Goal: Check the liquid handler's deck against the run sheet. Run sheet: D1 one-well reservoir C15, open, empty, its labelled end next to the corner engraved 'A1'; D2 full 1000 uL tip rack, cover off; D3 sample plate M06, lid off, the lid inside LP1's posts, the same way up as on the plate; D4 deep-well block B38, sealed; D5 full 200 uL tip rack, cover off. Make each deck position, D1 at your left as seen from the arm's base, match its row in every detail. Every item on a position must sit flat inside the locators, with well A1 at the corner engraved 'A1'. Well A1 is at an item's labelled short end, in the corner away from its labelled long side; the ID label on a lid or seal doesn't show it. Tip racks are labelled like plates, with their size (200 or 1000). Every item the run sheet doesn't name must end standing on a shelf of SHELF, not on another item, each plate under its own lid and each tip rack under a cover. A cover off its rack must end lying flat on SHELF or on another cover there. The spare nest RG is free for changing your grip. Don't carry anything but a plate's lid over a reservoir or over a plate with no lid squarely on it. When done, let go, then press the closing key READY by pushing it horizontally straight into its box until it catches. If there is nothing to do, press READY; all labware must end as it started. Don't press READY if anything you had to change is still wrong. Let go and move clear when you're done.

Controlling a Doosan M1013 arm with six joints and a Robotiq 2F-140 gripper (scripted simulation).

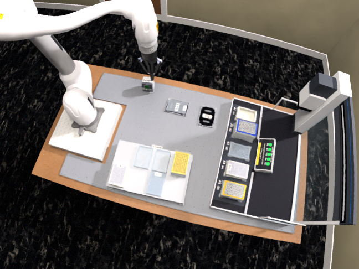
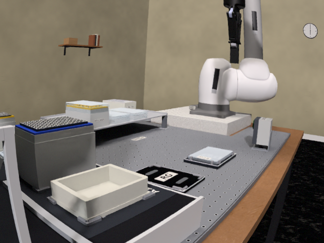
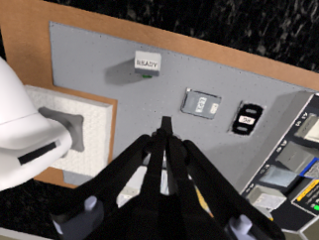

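The ready key box is 8 cm behind my hand, 8 cm to the left of it and 25 cm below it. Also, from my hand: shelf: 9 cm ahead, 46 cm to the right, 26 cm below; lid: 15 cm ahead, 30 cm below; RG nest: 35 cm ahead, 2 cm to the right, 31 cm below.
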